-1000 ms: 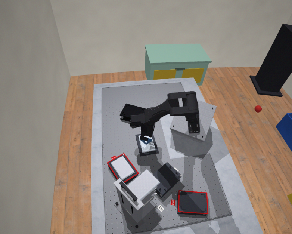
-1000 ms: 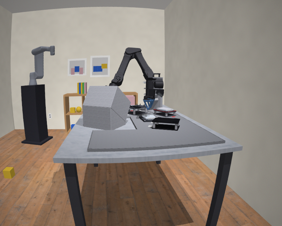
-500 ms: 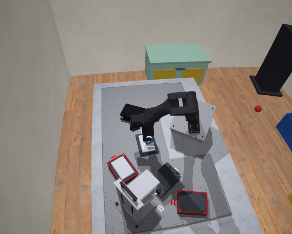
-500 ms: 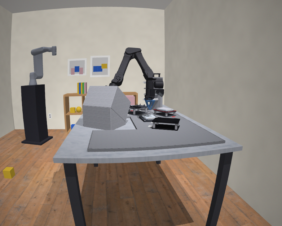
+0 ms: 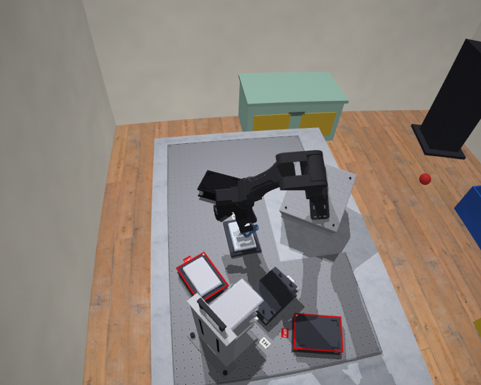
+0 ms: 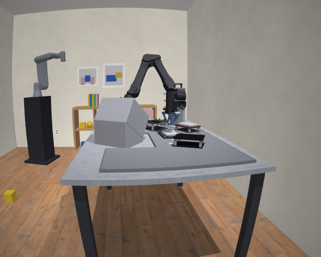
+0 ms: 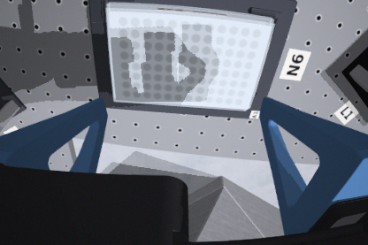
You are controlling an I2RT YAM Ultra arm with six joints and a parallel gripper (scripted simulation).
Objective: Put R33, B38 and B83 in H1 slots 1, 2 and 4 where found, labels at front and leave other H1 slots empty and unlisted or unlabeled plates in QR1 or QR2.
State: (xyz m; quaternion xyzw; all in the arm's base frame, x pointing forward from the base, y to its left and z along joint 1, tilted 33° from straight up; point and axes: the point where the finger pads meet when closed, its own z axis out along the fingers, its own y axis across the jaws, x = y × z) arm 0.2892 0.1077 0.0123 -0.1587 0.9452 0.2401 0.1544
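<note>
Now: hand 8 cm above the flat dark nest N6. The rest, counted from my hand: quarantine nest QR1: 20 cm to the left, 13 cm ahead, 5 cm below; black landing nest L1: 24 cm to the right, 11 cm ahead, 4 cm below; deck label N6: 10 cm to the right, 9 cm below, 3 cm ahead.
</note>
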